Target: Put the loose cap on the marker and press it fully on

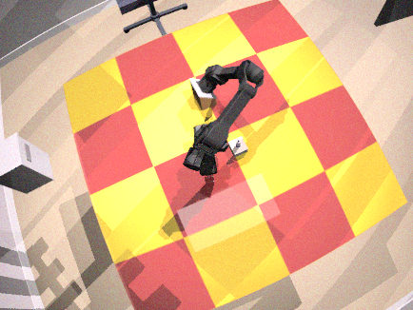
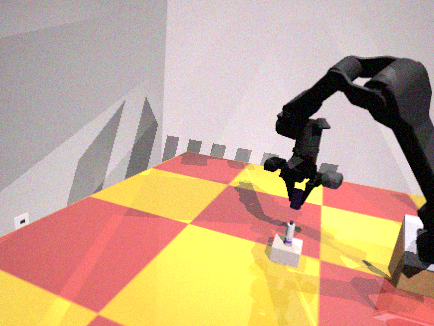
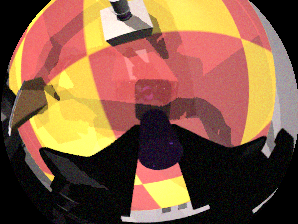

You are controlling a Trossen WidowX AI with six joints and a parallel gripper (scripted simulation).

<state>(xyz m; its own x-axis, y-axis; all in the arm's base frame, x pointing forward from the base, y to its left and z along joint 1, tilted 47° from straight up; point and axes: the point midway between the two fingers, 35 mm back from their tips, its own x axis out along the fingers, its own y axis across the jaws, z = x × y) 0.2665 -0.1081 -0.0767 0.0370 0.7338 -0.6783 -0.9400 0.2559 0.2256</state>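
Now: gripper tip 14 cm to the right of the white holder block, 6 cm above it and 1 cm short of it. From my gripper tip the other things lie so: purple cap (1 cm above).
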